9 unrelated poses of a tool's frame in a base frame.
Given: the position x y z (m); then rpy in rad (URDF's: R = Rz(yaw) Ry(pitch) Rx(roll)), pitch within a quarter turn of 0, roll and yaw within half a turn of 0.
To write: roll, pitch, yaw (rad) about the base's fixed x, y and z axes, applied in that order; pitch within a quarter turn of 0, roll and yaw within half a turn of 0; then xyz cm. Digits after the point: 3 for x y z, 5 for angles.
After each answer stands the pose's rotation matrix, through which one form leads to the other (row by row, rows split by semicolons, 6 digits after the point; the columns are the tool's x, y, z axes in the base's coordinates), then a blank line. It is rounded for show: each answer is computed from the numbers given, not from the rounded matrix.
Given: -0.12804, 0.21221, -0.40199, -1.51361, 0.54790, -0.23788
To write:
-1.51361, 0.54790, -0.23788, -12.804, 21.221, -40.199
0.829582 -0.491931 0.264191; -0.201150 0.178090 0.963236; -0.520896 -0.852225 0.048789

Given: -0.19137, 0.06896, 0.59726, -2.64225, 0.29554, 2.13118
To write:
-2.64225, 0.29554, 2.13118, -19.137, 6.896, 59.726
-0.508468 0.817753 -0.269705; 0.810327 0.348476 -0.471099; -0.291256 -0.458088 -0.839836

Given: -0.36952, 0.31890, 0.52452, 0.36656, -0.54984, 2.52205
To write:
0.36656, -0.54984, 2.52205, -36.952, 31.890, 52.452
-0.694146 -0.389610 0.605282; 0.495078 -0.868807 0.008526; 0.522551 0.305580 0.795966

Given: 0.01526, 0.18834, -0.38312, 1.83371, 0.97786, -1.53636
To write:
1.83371, 0.97786, -1.53636, 1.526, 18.834, -38.312
0.019239 -0.232170 -0.972485; -0.558467 -0.809279 0.182158; -0.829303 0.539596 -0.145229

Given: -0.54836, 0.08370, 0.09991, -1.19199, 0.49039, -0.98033
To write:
-1.19199, 0.49039, -0.98033, -54.836, 8.370, 9.991
0.491135 0.063573 0.868760; -0.732785 0.569383 0.372599; -0.470970 -0.819611 0.326229

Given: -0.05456, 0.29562, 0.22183, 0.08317, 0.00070, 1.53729
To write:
0.08317, 0.00070, 1.53729, -5.456, 29.562, 22.183
0.033500 -0.995982 0.083051; 0.999438 0.033442 -0.002086; -0.000700 0.083074 0.996543

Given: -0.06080, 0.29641, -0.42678, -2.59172, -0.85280, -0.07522
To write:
-2.59172, -0.85280, -0.07522, -6.080, 29.641, -42.678
0.656017 0.328383 0.679564; -0.049439 -0.879756 0.472847; 0.753125 -0.343792 -0.560900

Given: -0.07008, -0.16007, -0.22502, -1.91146, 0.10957, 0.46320
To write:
-1.91146, 0.10957, 0.46320, -7.008, -16.007, -22.502
0.889262 0.057080 -0.453822; 0.444134 -0.344958 0.826891; -0.109351 -0.936881 -0.332109

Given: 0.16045, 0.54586, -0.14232, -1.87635, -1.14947, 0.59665
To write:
-1.87635, -1.14947, 0.59665, 16.045, 54.586, -14.232
0.338310 0.888938 -0.308765; 0.229790 0.240141 0.943148; 0.912547 -0.390028 -0.123027

